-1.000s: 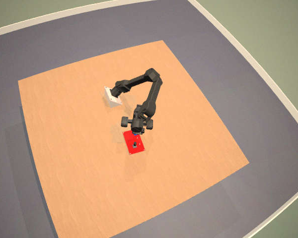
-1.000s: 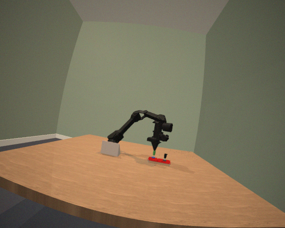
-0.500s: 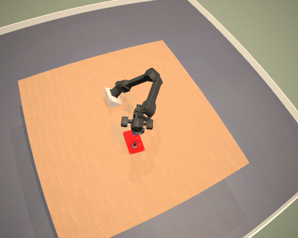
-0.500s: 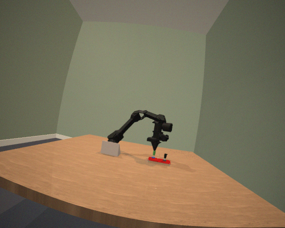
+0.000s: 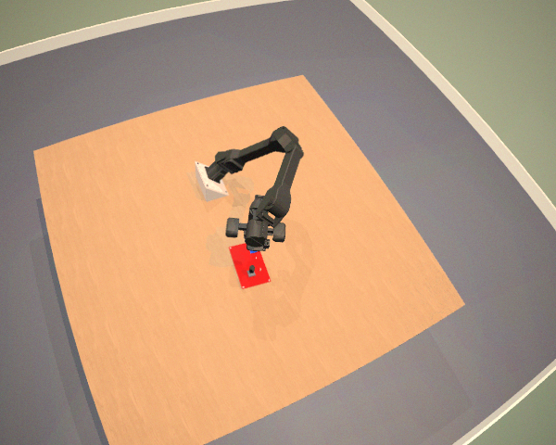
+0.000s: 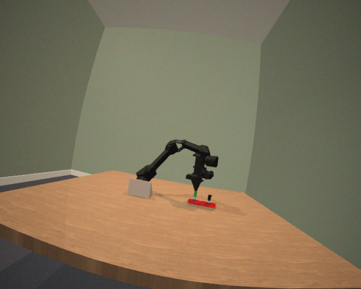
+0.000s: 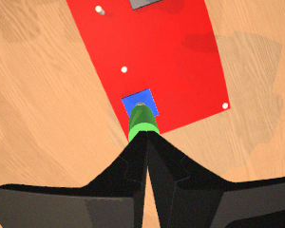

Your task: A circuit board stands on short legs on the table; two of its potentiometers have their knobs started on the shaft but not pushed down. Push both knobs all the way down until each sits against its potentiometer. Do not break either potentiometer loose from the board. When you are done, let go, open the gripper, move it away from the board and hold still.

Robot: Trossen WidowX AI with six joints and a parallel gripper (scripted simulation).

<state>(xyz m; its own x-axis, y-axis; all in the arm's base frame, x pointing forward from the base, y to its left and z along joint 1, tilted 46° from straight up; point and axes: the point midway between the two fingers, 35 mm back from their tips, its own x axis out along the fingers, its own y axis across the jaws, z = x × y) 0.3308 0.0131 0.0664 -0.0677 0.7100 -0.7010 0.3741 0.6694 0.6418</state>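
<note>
My gripper tip is now 2 cm above the green knob. From my gripper tip the other things lie so: black knob 9 cm ahead, 3 cm to the right, 1 cm below.
</note>
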